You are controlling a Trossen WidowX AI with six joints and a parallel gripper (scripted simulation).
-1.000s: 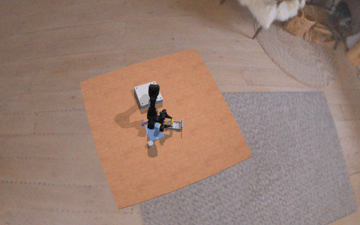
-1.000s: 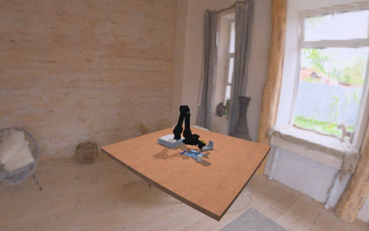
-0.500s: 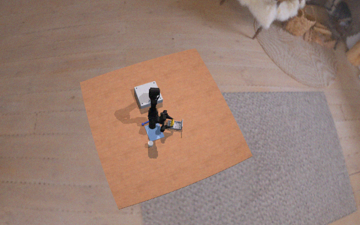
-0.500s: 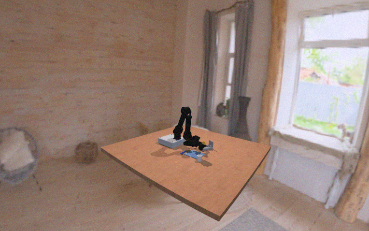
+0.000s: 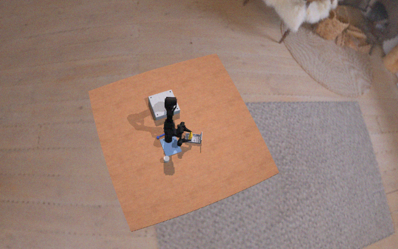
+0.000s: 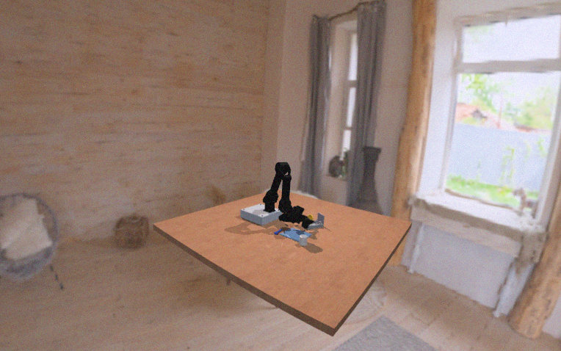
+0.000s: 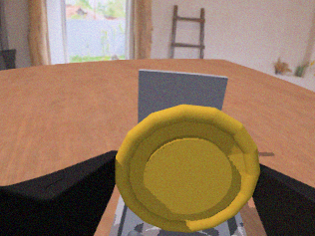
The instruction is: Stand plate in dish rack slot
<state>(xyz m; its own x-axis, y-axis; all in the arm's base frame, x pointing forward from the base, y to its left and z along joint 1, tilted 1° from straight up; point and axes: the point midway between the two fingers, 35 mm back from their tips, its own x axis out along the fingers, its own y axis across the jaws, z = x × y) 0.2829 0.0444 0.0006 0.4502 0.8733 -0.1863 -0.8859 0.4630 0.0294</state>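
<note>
Now: gripper tip 10 mm to the left of the yellow plate. Round my gripper tip: blue spoon (100 mm behind, 220 mm to the right, 50 mm below); then grey dish rack (10 mm ahead, 20 mm to the left, 30 mm below); then light blue mat (170 mm to the right, 50 mm below).
</note>
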